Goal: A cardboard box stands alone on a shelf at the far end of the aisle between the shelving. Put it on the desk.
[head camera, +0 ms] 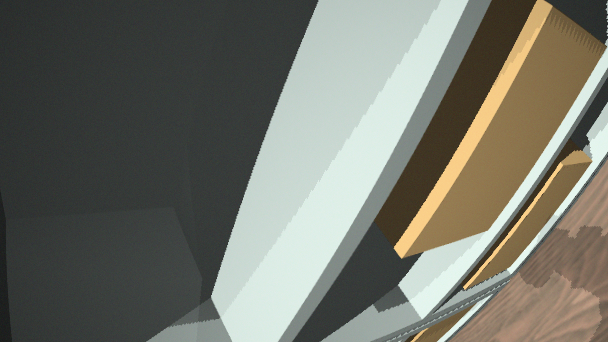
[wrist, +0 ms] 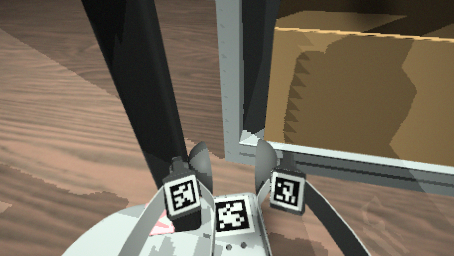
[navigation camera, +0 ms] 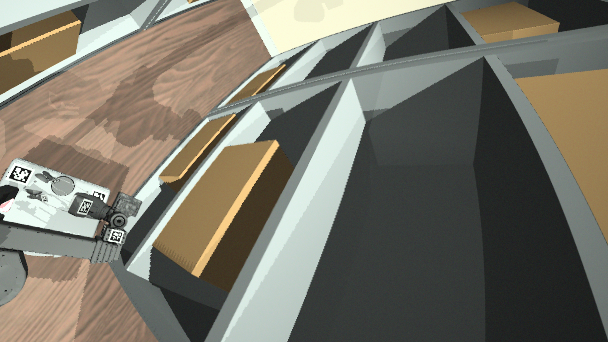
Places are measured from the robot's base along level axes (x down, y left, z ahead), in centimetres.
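Pixels of known places: gripper, fingertip midpoint: (wrist: pixel 232 159) (navigation camera: pixel 31 182); robot's base, origin of the base link: (navigation camera: pixel 63 185).
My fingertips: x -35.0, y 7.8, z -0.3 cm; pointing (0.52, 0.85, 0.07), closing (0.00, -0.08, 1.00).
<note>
Ahead of a thing's pixels: the offset from my fingertips to its top centre. "*": to the spot under its first point. Level surfaces: height alone.
Several cardboard boxes stand in the shelving, and I cannot tell whether one is the lone box of the task. A large box @(dy -56.0, dx -45.3, dz +8.8 cm) (head camera: pixel 530 120) (navigation camera: pixel 215 195) lies in a grey-white compartment, with a lower one @(dy -65.5, dx +0.4, dz +35.2 cm) (head camera: pixel 545 215) (navigation camera: pixel 200 147) beneath it. In the wrist view a box @(dy +33.8, dx +0.4, dz +36.6 cm) (wrist: pixel 345 95) fills a bottom compartment to the right, beyond the fingers. My gripper (wrist: pixel 232 159) is open and empty, with a gap between its fingertips, low over my base and apart from that box. In the navigation camera view my wrist is folded in beside the shelf. The desk does not show.
The shelf unit @(* dy -49.3, dx -64.0, dz +22.2 cm) (head camera: pixel 320 200) (navigation camera: pixel 320 185) (wrist: pixel 231 100) stands close beside my base (navigation camera: pixel 55 212). More boxes stand at the upper right (navigation camera: pixel 510 20) and in the opposite shelving (navigation camera: pixel 50 45). The wooden floor @(dx +35.0 cm) (navigation camera: pixel 165 75) runs between both to a cream wall (navigation camera: pixel 360 17).
</note>
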